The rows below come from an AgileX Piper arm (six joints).
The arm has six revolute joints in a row. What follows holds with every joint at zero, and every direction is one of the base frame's.
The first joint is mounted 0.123 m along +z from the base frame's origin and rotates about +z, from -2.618 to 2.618 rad.
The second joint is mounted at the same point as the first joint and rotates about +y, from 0 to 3.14 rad.
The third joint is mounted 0.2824 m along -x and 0.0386 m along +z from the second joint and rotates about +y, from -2.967 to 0 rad.
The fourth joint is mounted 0.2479 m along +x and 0.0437 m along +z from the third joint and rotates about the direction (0.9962, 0, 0.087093), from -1.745 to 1.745 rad.
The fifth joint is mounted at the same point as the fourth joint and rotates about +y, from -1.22 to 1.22 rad.
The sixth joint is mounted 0.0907 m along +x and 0.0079 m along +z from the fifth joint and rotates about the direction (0.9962, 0, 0.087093), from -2.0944 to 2.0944 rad.
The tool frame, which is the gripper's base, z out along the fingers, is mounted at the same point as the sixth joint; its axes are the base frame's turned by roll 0, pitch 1.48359 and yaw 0 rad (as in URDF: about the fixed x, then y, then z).
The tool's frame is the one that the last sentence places.
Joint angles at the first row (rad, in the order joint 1, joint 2, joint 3, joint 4, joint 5, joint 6):
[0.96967 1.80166 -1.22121 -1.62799 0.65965 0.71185]
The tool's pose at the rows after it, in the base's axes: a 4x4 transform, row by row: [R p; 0 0 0 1], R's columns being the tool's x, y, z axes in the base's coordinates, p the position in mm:
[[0.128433, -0.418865, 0.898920, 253.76], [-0.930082, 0.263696, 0.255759, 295.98], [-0.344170, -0.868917, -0.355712, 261.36], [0, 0, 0, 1]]
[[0.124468, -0.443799, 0.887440, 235.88], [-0.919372, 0.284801, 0.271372, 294.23], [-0.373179, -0.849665, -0.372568, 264.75], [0, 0, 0, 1]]
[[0.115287, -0.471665, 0.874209, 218.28], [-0.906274, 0.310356, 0.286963, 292.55], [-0.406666, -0.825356, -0.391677, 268.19], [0, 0, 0, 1]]
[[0.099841, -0.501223, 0.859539, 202.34], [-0.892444, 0.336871, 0.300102, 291.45], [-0.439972, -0.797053, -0.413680, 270.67], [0, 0, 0, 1]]
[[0.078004, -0.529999, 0.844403, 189.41], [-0.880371, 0.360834, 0.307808, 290.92], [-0.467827, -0.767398, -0.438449, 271.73], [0, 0, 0, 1]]
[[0.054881, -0.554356, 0.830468, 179.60], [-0.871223, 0.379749, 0.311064, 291.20], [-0.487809, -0.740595, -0.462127, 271.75], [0, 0, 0, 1]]
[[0.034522, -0.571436, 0.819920, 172.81], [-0.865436, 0.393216, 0.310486, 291.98], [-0.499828, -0.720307, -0.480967, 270.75], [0, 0, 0, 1]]
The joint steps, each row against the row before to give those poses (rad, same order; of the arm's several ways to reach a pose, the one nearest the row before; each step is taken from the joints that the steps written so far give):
[0.03869 -0.04142 0.04114 0.03175 0.01455 0.00672]
[0.04037 -0.04381 0.03865 0.04351 0.01252 0.00722]
[0.04218 -0.04169 0.03257 0.05103 0.01368 0.00720]
[0.04077 -0.03413 0.02411 0.05528 0.01441 0.00695]
[0.03474 -0.02378 0.01519 0.05632 0.01408 0.00420]
[0.02776 -0.01370 0.00733 0.05030 0.01318 0.00201]
[0.02035 -0.00530 0.00331 0.03644 0.01182 0.00405]

